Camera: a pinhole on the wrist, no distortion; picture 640 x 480 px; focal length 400.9 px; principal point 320.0 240.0 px. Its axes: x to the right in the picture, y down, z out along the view. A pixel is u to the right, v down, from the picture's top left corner.
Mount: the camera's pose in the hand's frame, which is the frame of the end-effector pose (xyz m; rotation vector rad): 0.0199 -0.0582 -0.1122 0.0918 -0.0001 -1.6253
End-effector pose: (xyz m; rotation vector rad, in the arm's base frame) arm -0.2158 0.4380 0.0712 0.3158 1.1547 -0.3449
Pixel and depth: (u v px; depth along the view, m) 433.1 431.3 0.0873
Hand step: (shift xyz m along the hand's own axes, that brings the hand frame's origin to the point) 0.0549 -0.0900 -0.0243
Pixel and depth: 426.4 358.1 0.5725
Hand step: 0.1457 -0.2515 0.4588
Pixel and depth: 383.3 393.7 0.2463
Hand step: 0.0973 -0.1162 0.1363
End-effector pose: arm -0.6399 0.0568 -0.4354 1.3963 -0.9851 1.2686
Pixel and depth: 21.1 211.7 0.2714
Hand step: -0.0045 0.1293 0.1692
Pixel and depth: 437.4 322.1 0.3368
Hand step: 0.0633 -0.1794 0.2215
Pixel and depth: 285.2 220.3 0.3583
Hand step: -0.0173 -0.0463 0.2458
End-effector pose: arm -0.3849 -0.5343 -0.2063 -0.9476 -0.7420 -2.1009
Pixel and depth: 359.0 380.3 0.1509
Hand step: 0.0628 -0.0843 0.0403
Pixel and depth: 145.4 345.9 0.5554
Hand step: 0.1460 0.1433 0.4640
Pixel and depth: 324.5 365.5 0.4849
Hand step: 0.1420 -0.0996 0.3793
